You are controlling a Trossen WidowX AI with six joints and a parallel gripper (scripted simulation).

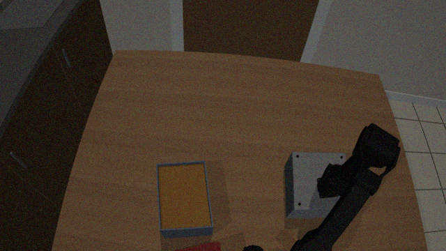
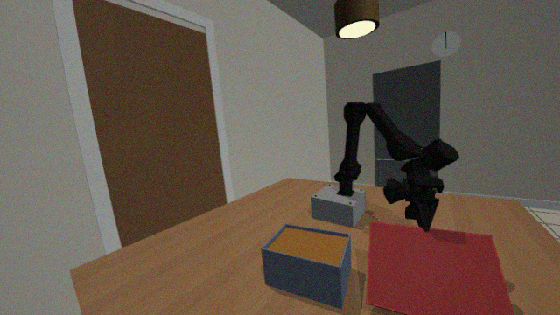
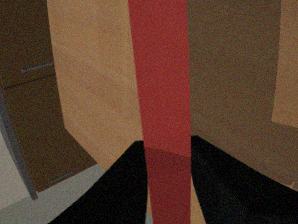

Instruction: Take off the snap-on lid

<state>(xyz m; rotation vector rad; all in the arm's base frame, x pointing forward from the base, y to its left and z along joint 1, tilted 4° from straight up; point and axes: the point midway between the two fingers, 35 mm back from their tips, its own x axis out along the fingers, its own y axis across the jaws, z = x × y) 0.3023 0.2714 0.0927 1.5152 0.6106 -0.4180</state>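
Now: the red lid 6 cm ahead of my gripper tip, 1 cm to the left of it and 5 cm below it. The rest, counted from my gripper tip: blue-grey storage box 10 cm ahead, 26 cm to the right, 9 cm below.
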